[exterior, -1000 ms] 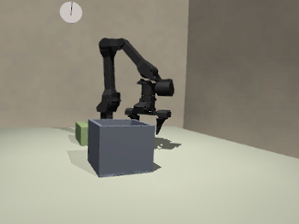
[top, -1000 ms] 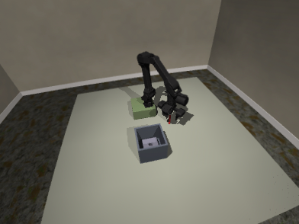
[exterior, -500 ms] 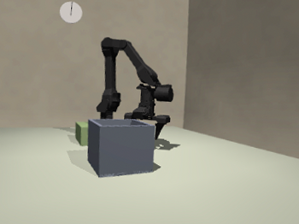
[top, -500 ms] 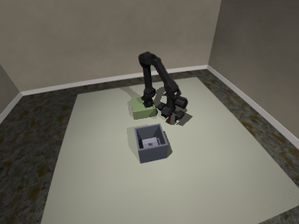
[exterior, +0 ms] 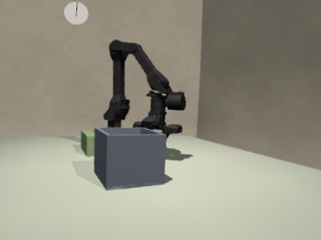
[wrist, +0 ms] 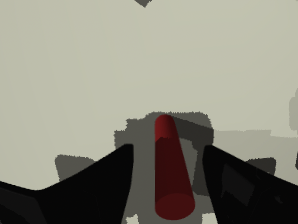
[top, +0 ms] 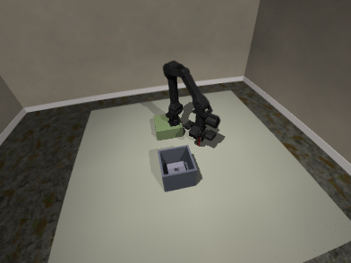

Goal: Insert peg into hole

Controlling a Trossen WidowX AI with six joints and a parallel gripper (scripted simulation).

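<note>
Now: hand 200 mm to the left of the pale plate, 160 mm short of it and 30 mm above it. Also, from my hand: red peg (40 mm below).
</note>
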